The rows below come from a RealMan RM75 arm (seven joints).
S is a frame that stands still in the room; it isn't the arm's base.
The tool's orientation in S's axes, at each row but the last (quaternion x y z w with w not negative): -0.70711, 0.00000, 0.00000, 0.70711; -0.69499, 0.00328, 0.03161, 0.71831; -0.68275, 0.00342, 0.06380, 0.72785; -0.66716, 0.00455, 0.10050, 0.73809; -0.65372, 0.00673, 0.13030, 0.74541
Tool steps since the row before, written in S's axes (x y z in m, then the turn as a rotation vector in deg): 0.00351, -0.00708, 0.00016, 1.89, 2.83, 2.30; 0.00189, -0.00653, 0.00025, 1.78, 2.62, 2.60; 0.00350, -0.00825, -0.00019, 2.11, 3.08, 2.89; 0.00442, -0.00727, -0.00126, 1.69, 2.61, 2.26; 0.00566, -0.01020, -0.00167, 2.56, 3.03, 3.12
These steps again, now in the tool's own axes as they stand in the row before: 0.00351, -0.00016, -0.00708, 1.89, -2.30, 2.83; 0.00161, -0.00055, -0.00659, 1.76, -2.60, 2.63; 0.00276, -0.00064, -0.00850, 2.10, -2.89, 3.08; 0.00347, -0.00009, -0.00787, 1.71, -2.25, 2.61; 0.00388, -0.00066, -0.01111, 2.47, -3.22, 3.00
